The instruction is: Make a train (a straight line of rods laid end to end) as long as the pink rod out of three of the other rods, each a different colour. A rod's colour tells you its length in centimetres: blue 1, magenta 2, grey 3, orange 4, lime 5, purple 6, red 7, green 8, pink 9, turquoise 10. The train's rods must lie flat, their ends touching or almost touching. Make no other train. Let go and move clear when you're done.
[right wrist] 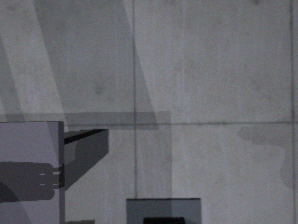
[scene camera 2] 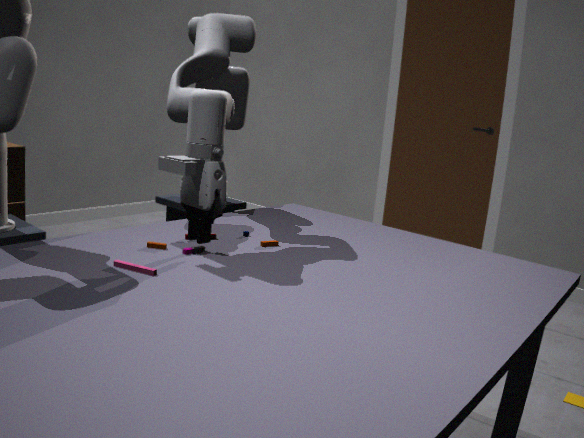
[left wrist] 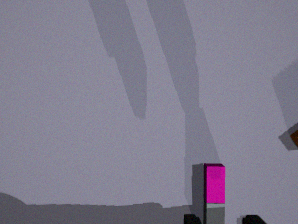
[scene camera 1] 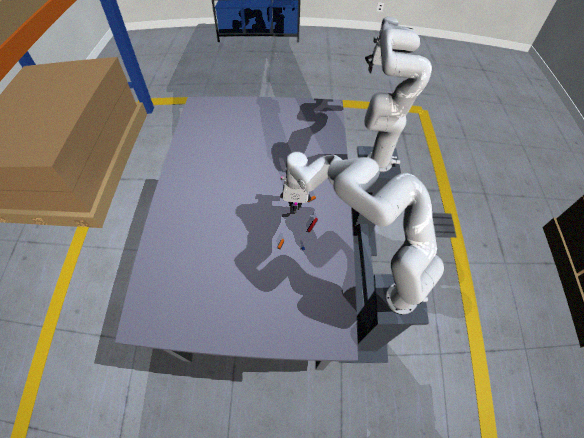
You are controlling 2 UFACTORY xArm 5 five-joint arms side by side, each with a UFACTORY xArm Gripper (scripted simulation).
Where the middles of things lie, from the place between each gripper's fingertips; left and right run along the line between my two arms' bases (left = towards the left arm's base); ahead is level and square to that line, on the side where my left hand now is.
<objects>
The magenta rod (left wrist: 214, 173) is 30 mm to the right of my left hand (scene camera 2: 199, 241) and 40 mm below it.
I see my right gripper 66 cm to the right of the magenta rod, 42 cm short of it and 24 cm above it.
</objects>
